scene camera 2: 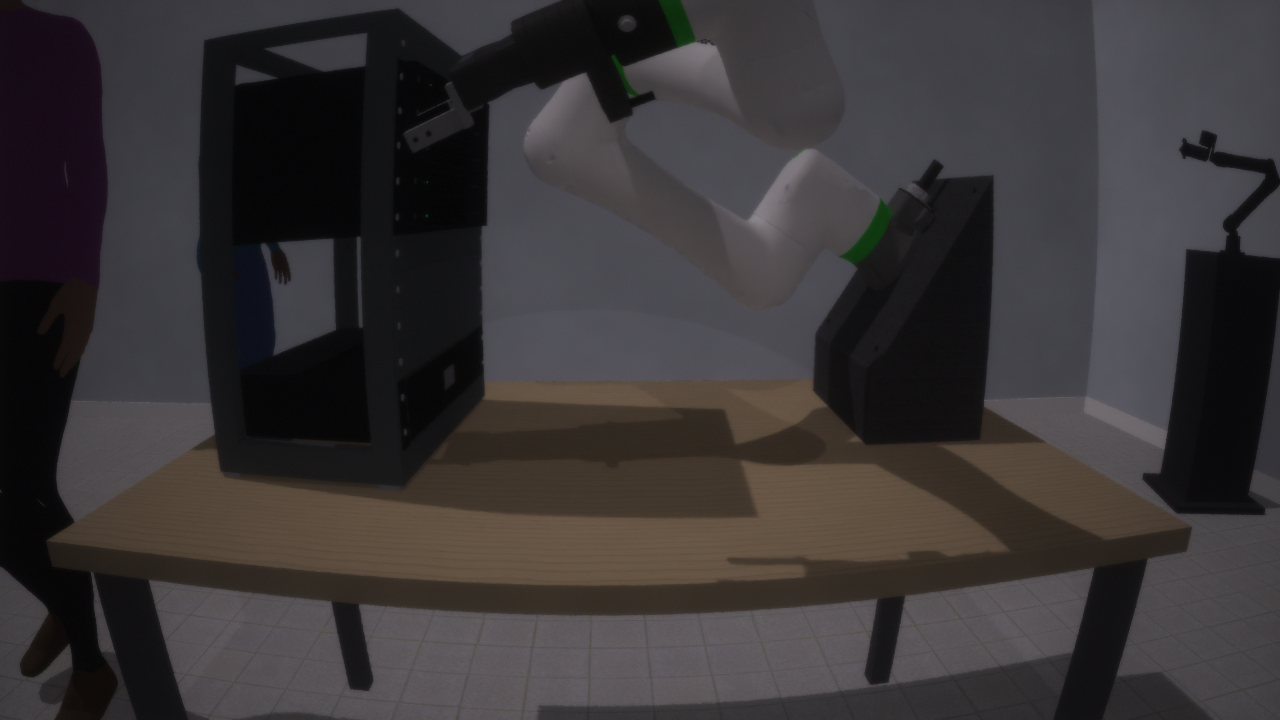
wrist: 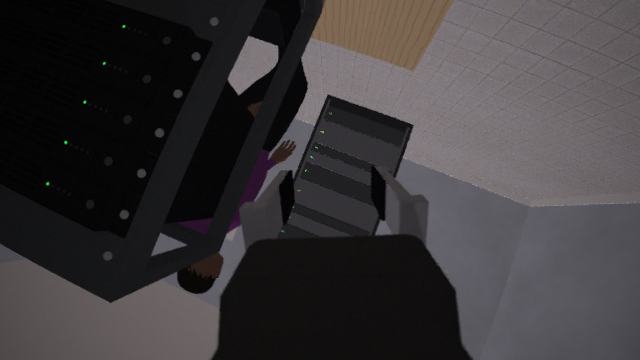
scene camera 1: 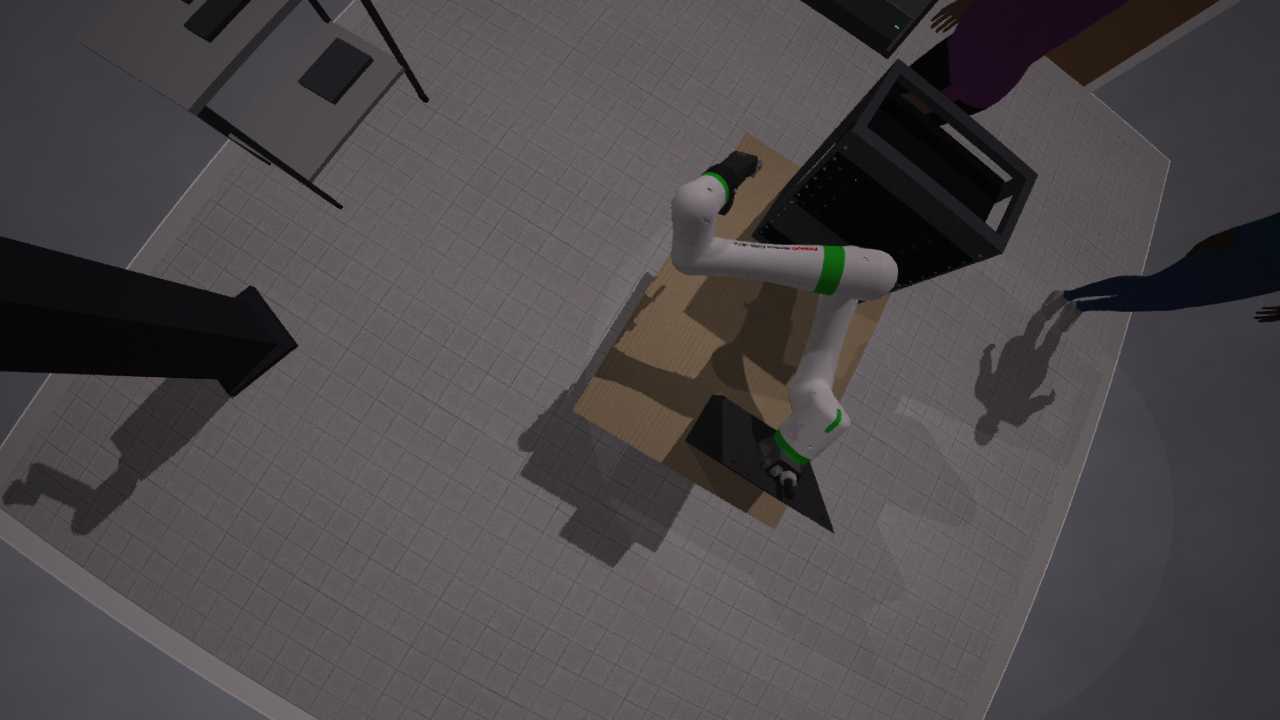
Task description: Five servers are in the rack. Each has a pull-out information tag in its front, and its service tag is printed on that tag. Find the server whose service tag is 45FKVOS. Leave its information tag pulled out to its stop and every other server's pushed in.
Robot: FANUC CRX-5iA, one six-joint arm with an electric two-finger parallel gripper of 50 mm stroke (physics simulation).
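Where they show: gripper, fingertip midpoint: [scene camera 2: 415, 133] [wrist: 332, 184] [scene camera 1: 751, 162]; arm's base at its link origin: [scene camera 2: 896, 256] [scene camera 1: 776, 460].
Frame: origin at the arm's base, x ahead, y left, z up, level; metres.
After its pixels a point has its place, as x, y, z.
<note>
The dark rack [scene camera 1: 1009, 236] @(0.781, 0.133, 0.329) [scene camera 2: 383, 268] @(0.608, 0.605, 0.003) [wrist: 197, 115] @(0.613, 0.607, 0.119) stands at the table's end. Its servers [scene camera 2: 452, 179] @(0.641, 0.375, 0.116) [wrist: 100, 112] @(0.602, 0.523, 0.156) are stacked in the upper part, black fronts with a column of green lights in the wrist view. No information tag or service tag can be read, and how far any tag is out cannot be told. My gripper [scene camera 1: 759, 164] @(0.479, 0.737, 0.145) [scene camera 2: 429, 127] @(0.479, 0.737, 0.145) [wrist: 332, 184] @(0.479, 0.737, 0.145) is open and empty. In scene camera 2 it overlaps the rack's front post at upper-server height. In the wrist view the rack lies to the left of the fingers, and nothing is between them.
The arm is mounted on a dark sloped stand [scene camera 1: 716, 429] @(-0.076, 0.190, -0.029) [scene camera 2: 930, 358] @(-0.051, 0.198, -0.143) at the wooden table's [scene camera 2: 626, 537] @(0.296, 0.637, -0.276) [wrist: 380, 30] @(0.849, 0.819, -0.276) other end. A second rack [wrist: 406, 142] stands beyond the fingers. A person in purple [scene camera 1: 1002, 44] [scene camera 2: 44, 179] is behind the rack; another in blue [scene camera 1: 1154, 282] stands farther off.
</note>
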